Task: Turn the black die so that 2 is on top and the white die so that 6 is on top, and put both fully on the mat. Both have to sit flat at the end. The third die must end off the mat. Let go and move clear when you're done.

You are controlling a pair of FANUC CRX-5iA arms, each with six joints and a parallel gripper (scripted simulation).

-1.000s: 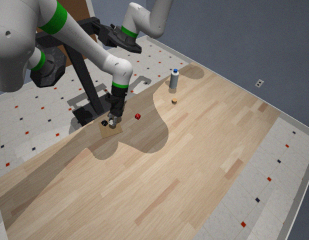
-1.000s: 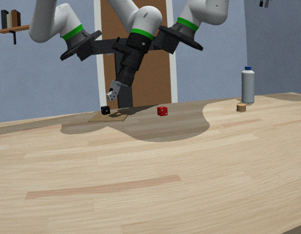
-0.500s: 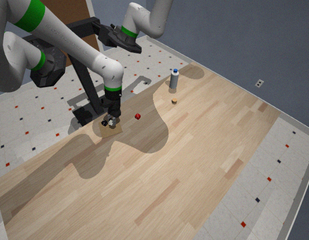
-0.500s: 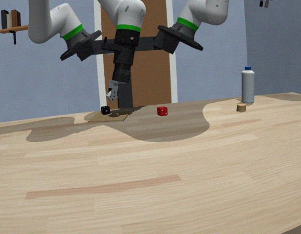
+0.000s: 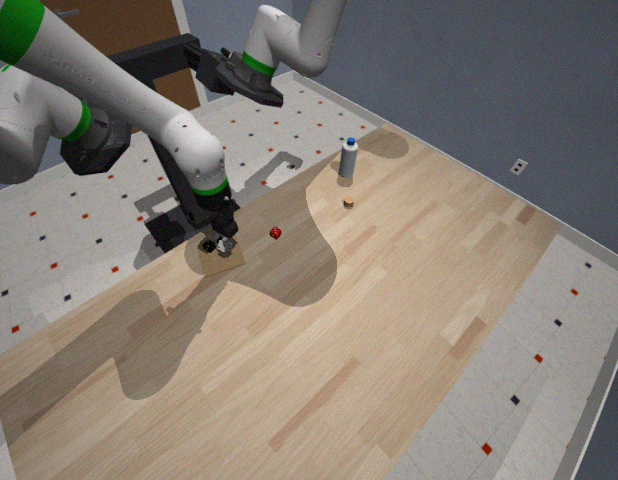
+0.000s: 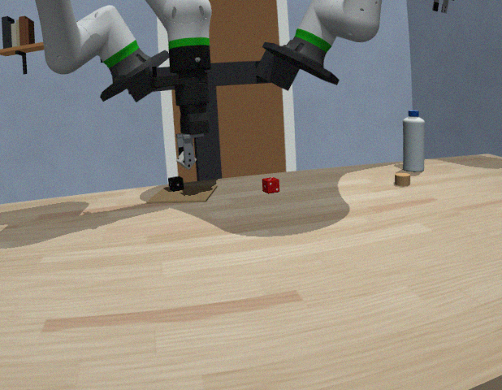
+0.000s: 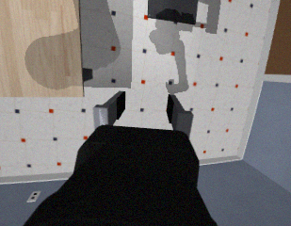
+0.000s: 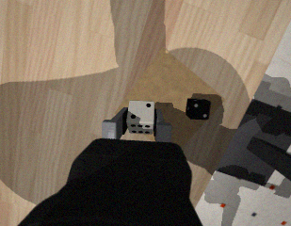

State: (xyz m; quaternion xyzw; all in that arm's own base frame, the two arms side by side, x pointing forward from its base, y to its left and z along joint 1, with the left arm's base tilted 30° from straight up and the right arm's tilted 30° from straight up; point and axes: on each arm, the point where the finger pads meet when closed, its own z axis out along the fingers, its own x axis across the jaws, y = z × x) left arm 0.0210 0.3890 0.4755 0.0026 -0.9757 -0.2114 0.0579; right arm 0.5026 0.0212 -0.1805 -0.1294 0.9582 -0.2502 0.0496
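The white die is 1 cm below my right hand. Also, from my right hand: tan mat (10 cm below, 4 cm behind, 2 cm to the right); black die (8 cm below, 8 cm behind, 4 cm to the right); red die (19 cm to the left, 8 cm below).
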